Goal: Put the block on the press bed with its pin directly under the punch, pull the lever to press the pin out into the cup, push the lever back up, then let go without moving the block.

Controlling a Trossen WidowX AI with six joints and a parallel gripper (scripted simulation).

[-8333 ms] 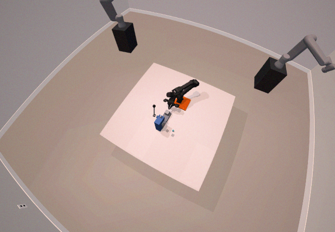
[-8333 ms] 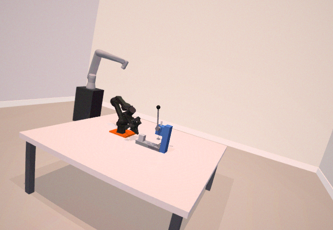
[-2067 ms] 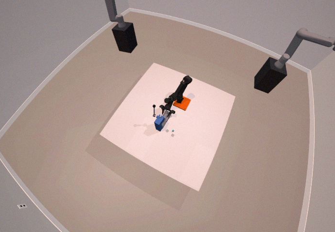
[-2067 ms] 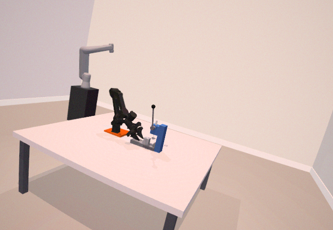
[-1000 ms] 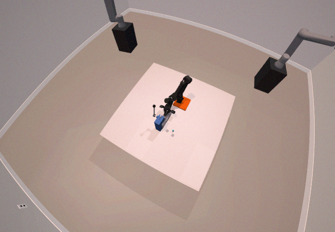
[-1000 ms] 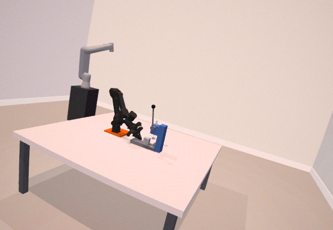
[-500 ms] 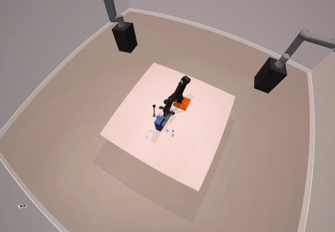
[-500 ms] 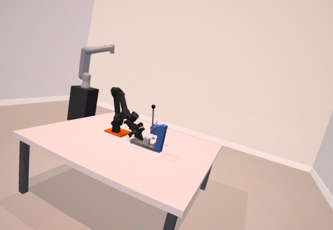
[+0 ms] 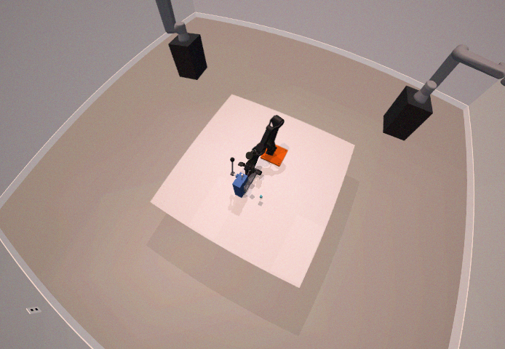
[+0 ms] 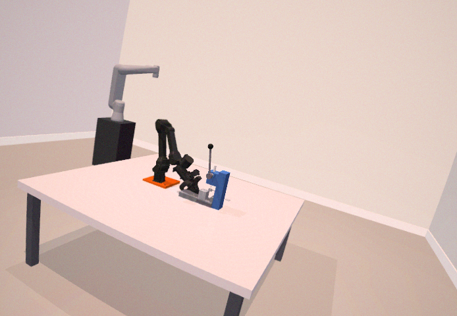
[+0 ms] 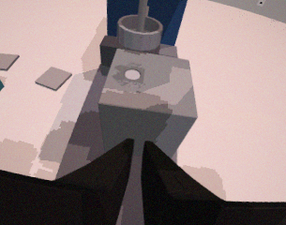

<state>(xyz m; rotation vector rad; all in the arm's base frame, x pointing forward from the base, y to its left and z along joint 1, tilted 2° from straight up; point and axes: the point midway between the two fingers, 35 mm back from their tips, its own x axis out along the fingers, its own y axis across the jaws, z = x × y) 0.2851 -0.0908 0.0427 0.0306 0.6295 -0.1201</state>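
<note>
Now: the pale pin 30 mm ahead of my gripper tip, 20 mm above it and 10 mm to the left of it. The rest, counted from my gripper tip: lever 220 mm above, 60 mm to the right, 40 mm ahead.
</note>
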